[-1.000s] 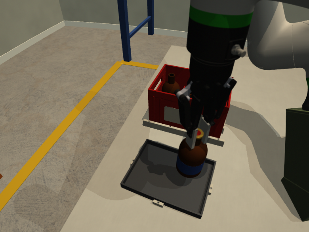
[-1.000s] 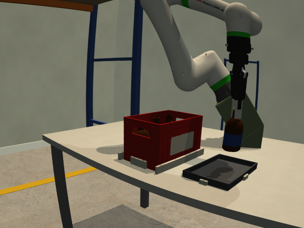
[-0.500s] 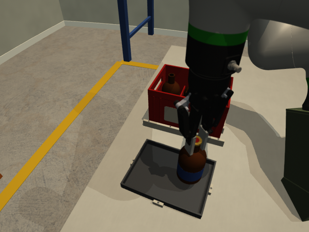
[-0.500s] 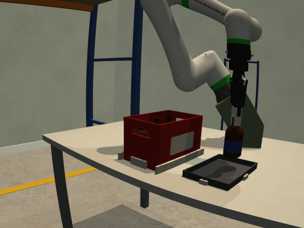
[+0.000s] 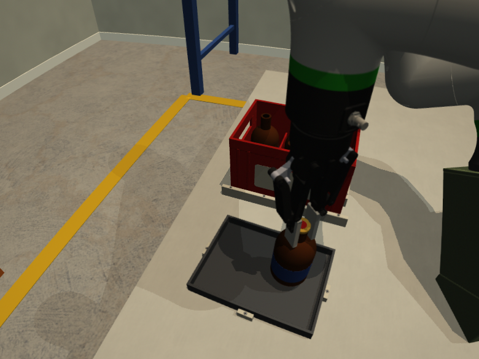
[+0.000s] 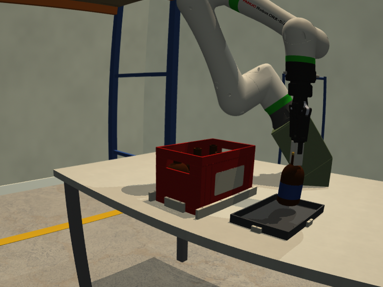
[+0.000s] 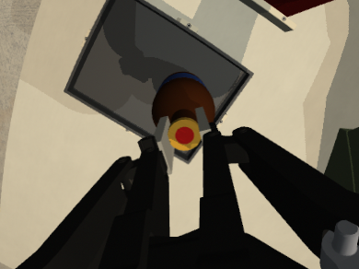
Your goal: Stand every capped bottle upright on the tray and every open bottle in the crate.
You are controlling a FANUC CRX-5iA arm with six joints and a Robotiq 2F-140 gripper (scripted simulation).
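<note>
The capped bottle lies 80 mm below my hand. From my hand the other things lie so: red crate: 80 mm ahead, 280 mm to the right, 100 mm below; dark tray: 60 mm ahead, 170 mm below.
</note>
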